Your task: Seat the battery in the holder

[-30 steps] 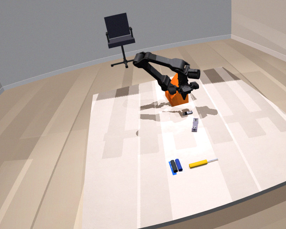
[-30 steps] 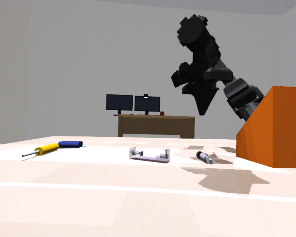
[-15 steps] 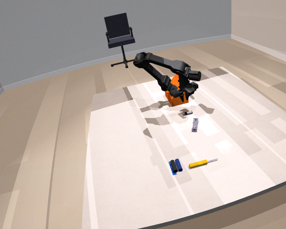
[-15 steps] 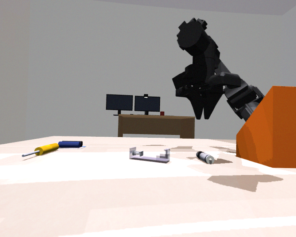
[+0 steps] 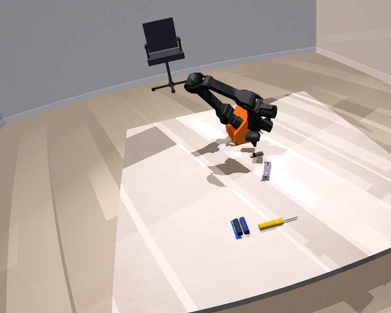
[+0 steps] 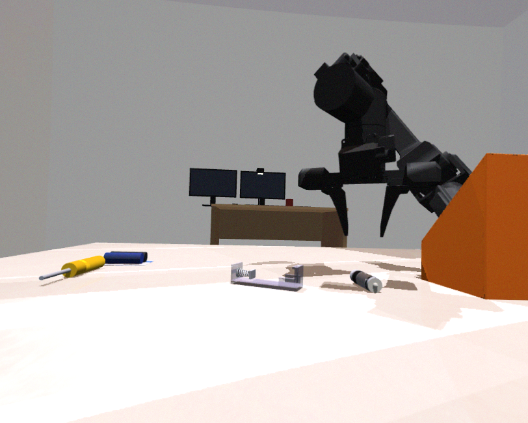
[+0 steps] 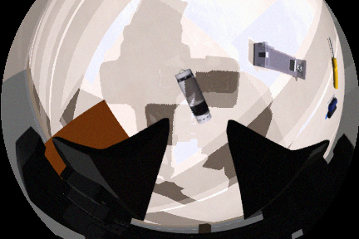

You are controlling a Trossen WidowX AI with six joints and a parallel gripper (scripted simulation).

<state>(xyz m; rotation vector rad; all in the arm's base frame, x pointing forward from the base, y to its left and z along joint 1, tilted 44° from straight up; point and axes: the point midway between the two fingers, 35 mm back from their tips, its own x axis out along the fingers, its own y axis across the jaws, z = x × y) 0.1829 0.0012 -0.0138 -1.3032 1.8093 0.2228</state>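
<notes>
Right now my gripper tip is 6 cm above the battery. The rest, counted from my gripper tip: yellow-handled screwdriver 42 cm ahead, 10 cm to the right, 6 cm below.
</notes>
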